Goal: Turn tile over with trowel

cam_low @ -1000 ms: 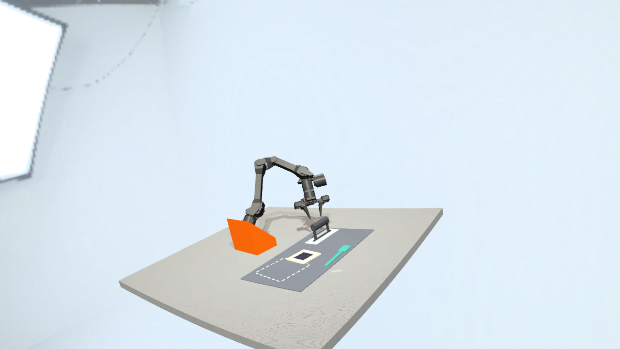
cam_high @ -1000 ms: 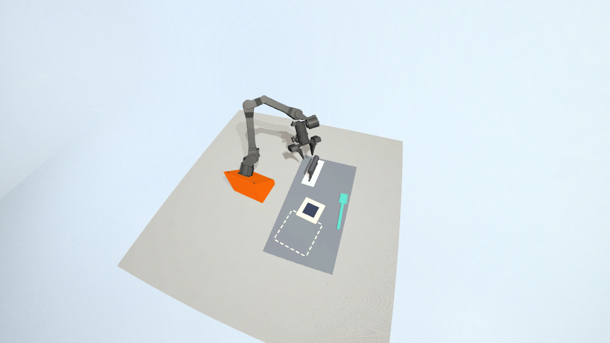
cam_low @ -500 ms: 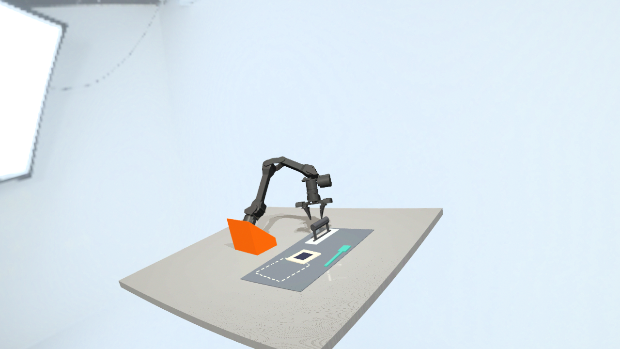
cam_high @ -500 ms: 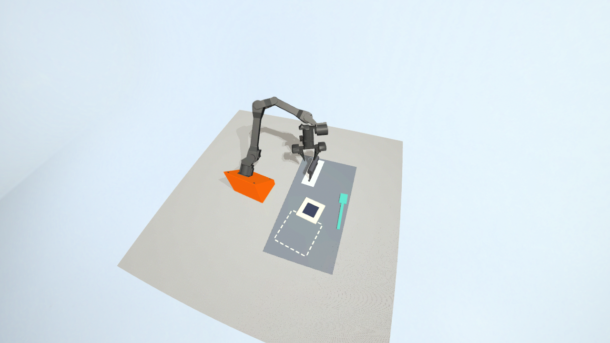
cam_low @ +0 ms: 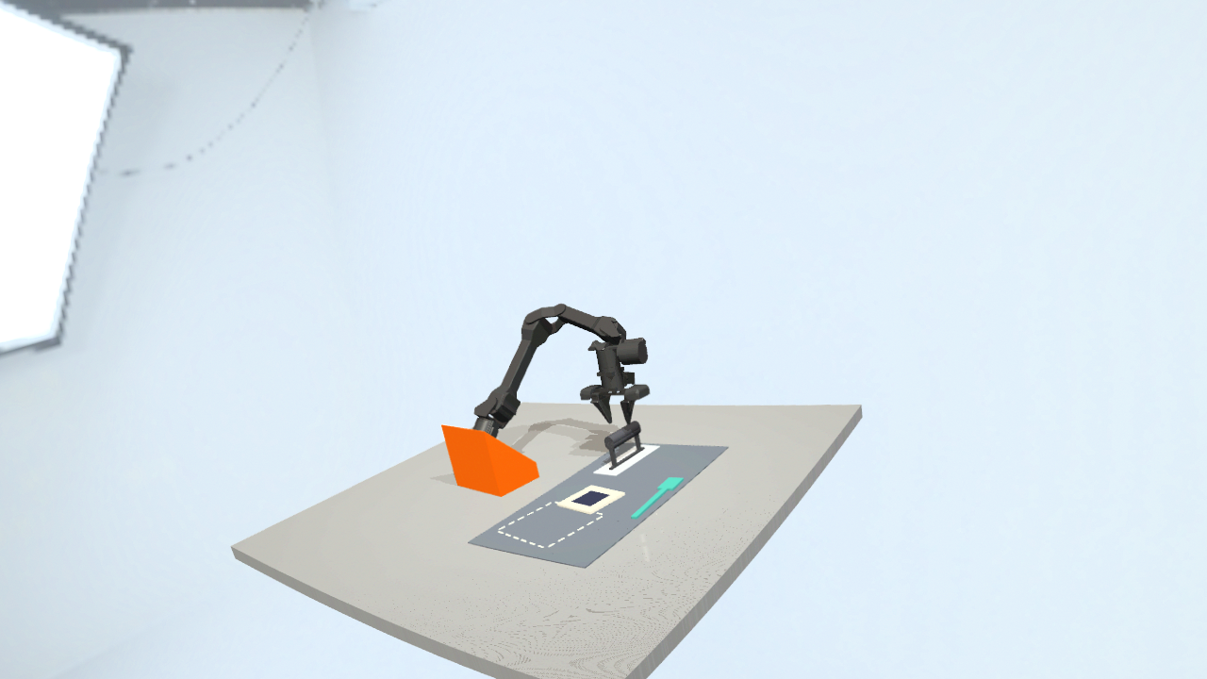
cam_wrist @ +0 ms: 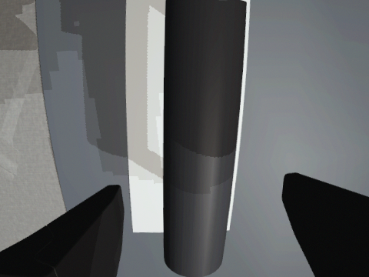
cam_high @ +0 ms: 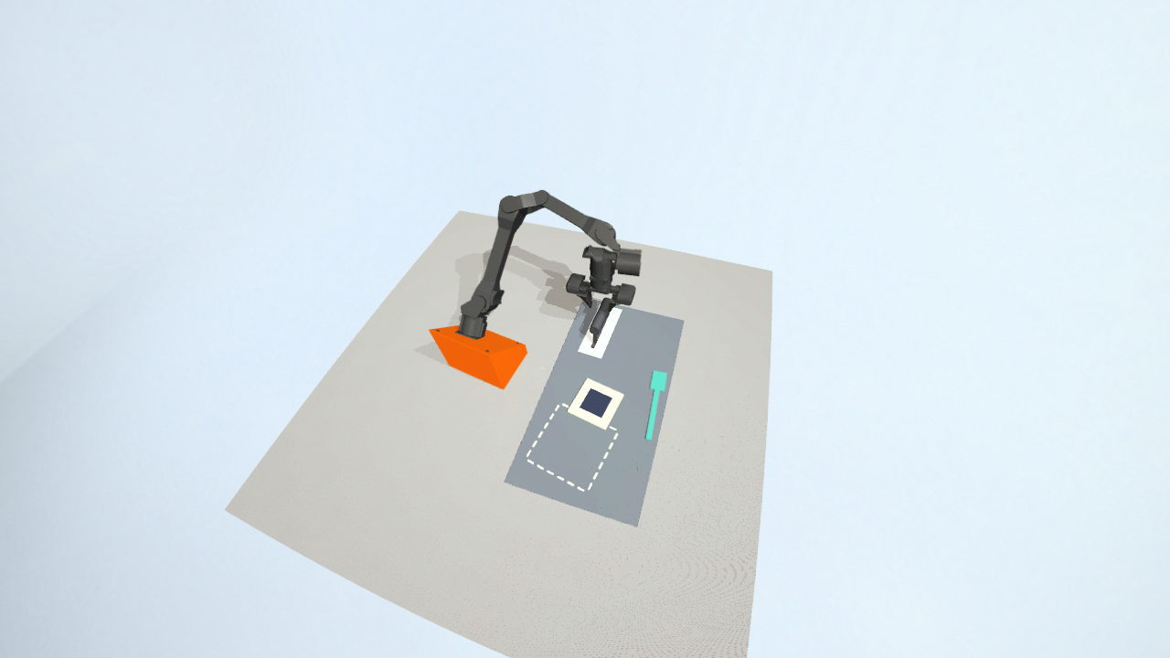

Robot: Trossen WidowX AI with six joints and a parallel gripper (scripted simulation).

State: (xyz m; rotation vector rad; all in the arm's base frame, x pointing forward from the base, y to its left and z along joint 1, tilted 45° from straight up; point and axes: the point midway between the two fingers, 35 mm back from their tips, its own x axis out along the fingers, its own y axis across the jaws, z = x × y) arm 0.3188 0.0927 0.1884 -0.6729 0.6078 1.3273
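Now: the white-bladed tool 7 cm below my gripper tip and 2 cm to the left of it. The rest, counted from my gripper tip: tile: 25 cm to the right, 10 cm below, 6 cm ahead; grey mat: 20 cm to the right, 12 cm below, 7 cm ahead; teal trowel: 21 cm ahead, 18 cm to the right, 10 cm below.
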